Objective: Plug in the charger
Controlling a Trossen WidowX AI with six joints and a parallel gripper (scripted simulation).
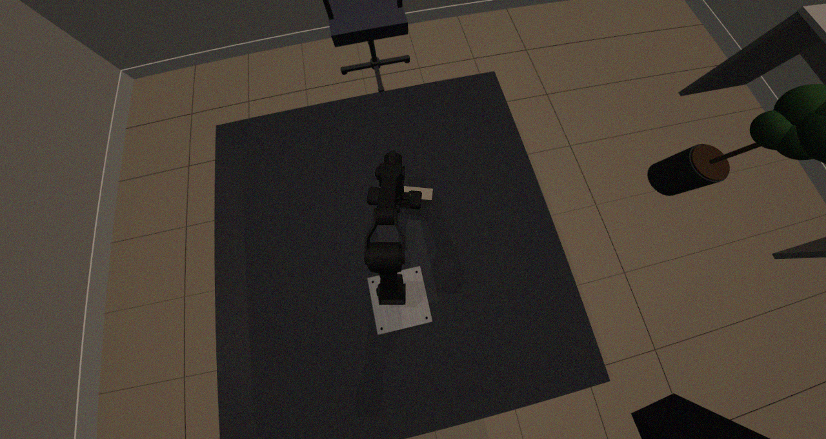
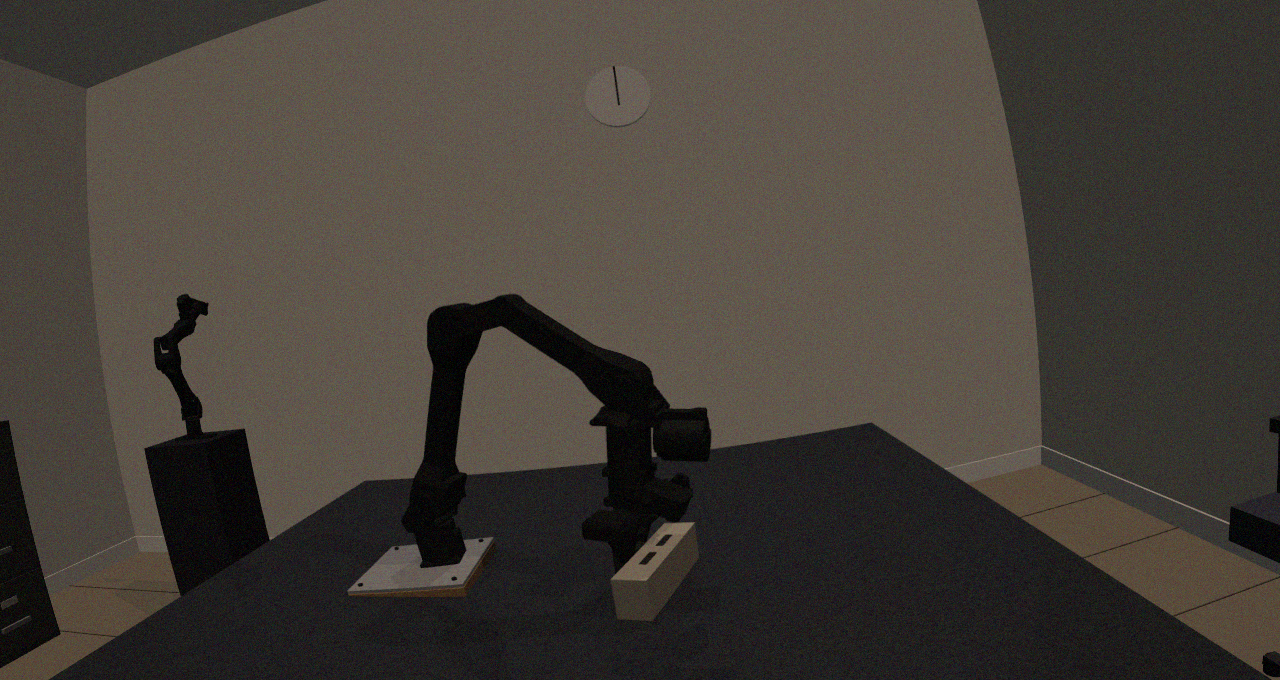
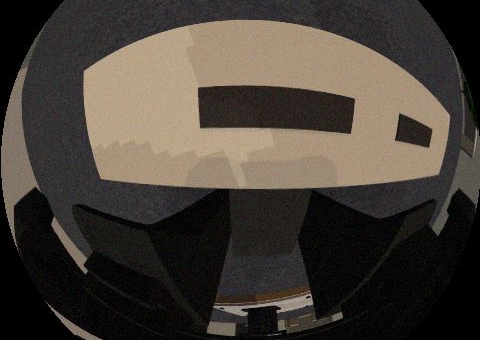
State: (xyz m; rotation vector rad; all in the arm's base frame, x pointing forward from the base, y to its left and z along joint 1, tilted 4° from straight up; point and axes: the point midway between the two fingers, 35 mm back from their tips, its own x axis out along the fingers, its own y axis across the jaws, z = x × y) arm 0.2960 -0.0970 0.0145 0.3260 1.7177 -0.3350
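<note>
My gripper tip is now 20 mm short of the two-prong charger, 10 mm to the left of it and 10 mm below it.
</note>
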